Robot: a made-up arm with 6 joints. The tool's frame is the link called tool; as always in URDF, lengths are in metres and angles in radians.
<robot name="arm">
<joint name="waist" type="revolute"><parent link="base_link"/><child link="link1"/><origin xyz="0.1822 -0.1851 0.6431"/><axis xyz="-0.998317 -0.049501 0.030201"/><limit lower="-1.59" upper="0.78"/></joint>
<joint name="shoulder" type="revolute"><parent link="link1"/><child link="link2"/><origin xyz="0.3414 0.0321 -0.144"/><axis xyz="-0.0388 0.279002 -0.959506"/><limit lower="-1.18" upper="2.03"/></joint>
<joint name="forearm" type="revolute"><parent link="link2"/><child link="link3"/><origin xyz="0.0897 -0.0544 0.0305"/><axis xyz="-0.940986 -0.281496 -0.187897"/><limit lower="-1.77" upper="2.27"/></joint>
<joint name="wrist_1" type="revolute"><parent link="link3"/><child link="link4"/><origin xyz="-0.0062 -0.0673 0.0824"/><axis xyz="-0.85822 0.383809 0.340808"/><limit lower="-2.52" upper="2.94"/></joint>
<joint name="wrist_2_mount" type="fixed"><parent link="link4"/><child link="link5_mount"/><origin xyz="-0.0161 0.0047 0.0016"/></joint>
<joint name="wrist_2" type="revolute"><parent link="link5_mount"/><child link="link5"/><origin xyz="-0.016 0.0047 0.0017"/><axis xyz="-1 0 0"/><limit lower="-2.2" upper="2.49"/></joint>
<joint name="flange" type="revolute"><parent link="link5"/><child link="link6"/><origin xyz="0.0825 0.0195 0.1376"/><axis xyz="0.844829 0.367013 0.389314"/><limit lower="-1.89" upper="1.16"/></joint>
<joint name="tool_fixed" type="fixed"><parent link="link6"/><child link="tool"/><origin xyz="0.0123 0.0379 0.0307"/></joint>
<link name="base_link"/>
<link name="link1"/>
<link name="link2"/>
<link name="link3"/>
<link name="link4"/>
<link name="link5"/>
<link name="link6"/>
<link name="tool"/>
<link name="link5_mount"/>
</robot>
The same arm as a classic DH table. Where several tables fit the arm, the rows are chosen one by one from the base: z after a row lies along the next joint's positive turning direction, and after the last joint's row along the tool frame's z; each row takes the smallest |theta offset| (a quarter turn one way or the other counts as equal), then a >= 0, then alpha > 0; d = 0 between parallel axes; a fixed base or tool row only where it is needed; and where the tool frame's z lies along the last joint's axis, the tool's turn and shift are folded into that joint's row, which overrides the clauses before.
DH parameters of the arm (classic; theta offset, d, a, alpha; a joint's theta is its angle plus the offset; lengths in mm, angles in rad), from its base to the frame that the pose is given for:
base (fixed): -1.5213 648.3 193.9 1.5406
waist: -0.2844 -519.1 22.9 1.5748
shoulder: -0.2928 94.2 70.0 -1.4321
forearm: 1.2036 -62.0 106.1 -0.8821
wrist_1: -0.0601 20.8 -3.8 0.5390
wrist_2: -0.0888 113.4 80.2 -2.5770
flange: 0.8401 240.8 -29.9 1.1709
tool (fixed): 1.1610 19.5 0.0 0.0000
Joint limits (rad, base to tool): -1.5900..0.7800 -1.1800..2.0300 -1.7700..2.2700 -2.5200..2.9400 -2.2000..2.4900 -1.8900..1.1600

